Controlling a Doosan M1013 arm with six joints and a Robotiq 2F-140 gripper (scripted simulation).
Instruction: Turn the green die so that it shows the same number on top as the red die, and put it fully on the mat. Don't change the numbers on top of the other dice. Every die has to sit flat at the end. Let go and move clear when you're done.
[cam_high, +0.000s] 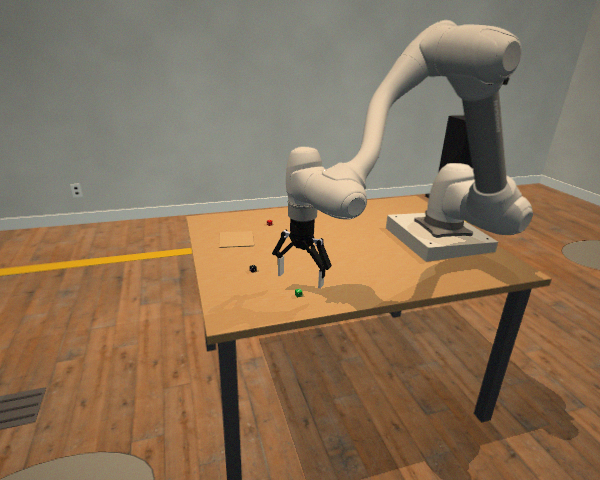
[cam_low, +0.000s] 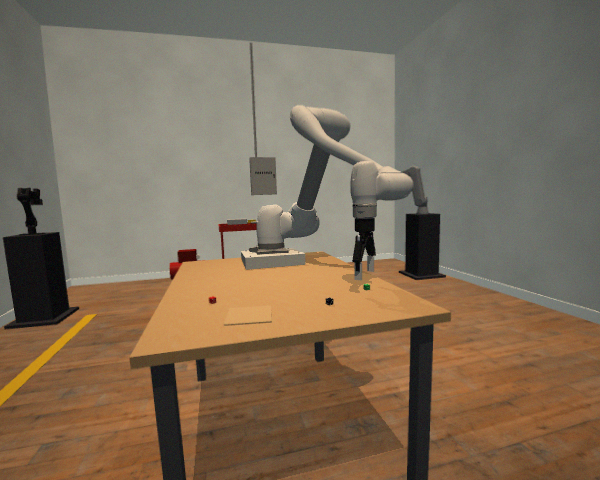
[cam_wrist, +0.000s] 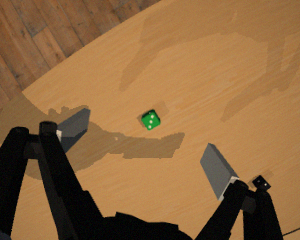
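Now: hand 1 cm short of the green die, 1 cm to the right of it and 5 cm above it. Round my hand: black die 13 cm ahead, 19 cm to the right, 5 cm below; tan mat 16 cm ahead, 46 cm to the right, 6 cm below; red die 1 cm behind, 58 cm to the right, 5 cm below.
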